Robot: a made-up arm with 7 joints.
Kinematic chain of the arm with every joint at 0, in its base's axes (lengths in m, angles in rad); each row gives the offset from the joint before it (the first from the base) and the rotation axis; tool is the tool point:
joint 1: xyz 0 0 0.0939 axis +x
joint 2: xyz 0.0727 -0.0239 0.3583 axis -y
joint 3: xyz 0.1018 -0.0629 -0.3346 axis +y
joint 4: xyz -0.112 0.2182 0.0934 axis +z
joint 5: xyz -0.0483 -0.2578 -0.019 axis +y
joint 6: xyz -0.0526 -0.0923 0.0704 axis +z
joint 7: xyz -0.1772 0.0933 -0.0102 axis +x
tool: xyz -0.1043 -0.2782 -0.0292
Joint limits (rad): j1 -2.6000..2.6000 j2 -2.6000..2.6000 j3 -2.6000..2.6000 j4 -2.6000..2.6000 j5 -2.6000..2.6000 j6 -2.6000..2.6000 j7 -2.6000..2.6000
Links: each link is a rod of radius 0.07 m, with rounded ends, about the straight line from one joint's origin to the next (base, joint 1, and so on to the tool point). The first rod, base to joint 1, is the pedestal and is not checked.
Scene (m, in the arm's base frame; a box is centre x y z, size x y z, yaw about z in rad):
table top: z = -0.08
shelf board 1: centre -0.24 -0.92 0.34 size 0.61 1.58 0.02 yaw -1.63
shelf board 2: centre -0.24 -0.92 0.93 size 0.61 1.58 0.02 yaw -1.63
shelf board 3: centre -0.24 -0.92 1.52 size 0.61 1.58 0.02 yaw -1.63
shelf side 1: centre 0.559 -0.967 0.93 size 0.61 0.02 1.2 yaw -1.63
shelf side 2: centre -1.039 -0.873 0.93 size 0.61 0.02 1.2 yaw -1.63
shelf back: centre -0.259 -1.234 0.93 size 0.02 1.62 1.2 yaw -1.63
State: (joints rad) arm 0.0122 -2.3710 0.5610 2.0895 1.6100 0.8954 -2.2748
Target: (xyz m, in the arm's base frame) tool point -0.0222 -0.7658 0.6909
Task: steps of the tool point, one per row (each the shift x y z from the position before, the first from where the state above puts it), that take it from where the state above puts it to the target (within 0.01 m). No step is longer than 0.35 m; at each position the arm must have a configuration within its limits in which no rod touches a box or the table.
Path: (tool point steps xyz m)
1: -0.1827 -0.0233 0.0686
2: -0.1798 -0.1118 0.0842
3: -0.1333 -0.1985 0.0904
4: -0.0476 -0.2604 0.0862
5: 0.0615 -0.2785 0.0743
6: 0.1699 -0.2438 0.0602
7: 0.2514 -0.1613 0.0504
8: 0.2858 -0.0491 0.0495

